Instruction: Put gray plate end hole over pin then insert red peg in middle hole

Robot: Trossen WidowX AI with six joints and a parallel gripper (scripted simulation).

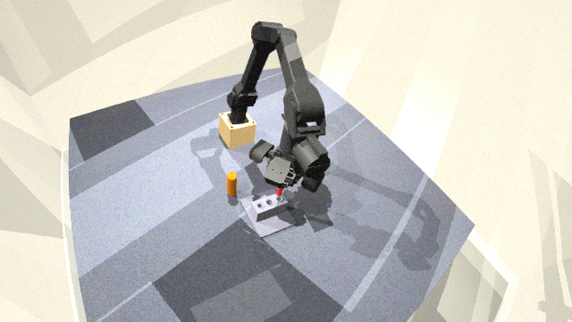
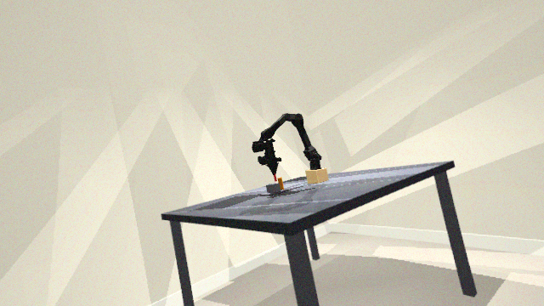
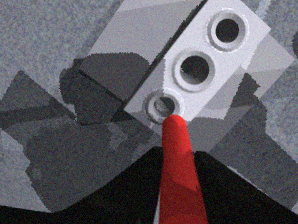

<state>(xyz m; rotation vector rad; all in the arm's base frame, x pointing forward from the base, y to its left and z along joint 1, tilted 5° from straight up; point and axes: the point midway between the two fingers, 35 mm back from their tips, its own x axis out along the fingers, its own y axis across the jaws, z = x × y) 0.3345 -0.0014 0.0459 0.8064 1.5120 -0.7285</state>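
Right now the gray plate is 10 mm ahead of my gripper tip, 30 mm to the right of it and 70 mm below it. Also, from my gripper tip: base (10 mm ahead, 10 mm to the right, 100 mm below); red peg (right at my gripper tip); orange cylinder (100 mm behind, 100 mm to the right, 70 mm below).
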